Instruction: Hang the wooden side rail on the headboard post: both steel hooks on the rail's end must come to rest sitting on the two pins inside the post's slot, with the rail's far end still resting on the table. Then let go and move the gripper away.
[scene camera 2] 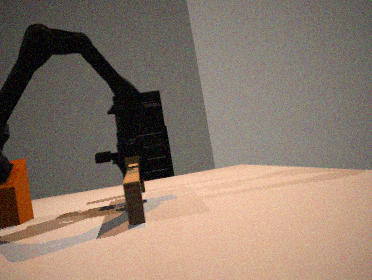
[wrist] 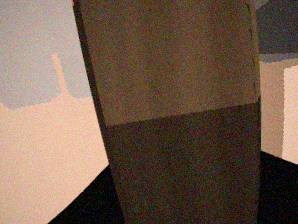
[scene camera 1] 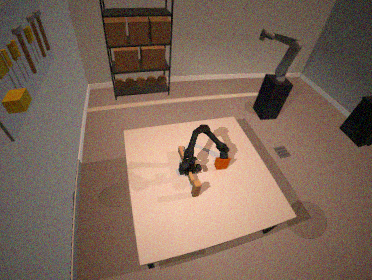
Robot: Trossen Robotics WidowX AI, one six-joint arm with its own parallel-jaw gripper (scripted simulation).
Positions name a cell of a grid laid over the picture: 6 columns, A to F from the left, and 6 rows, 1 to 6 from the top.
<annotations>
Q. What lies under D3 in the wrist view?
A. A wooden side rail.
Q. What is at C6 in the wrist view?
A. The gripper.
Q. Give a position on a wooden side rail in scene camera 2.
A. C5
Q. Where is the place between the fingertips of the gripper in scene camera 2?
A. C4
</annotations>
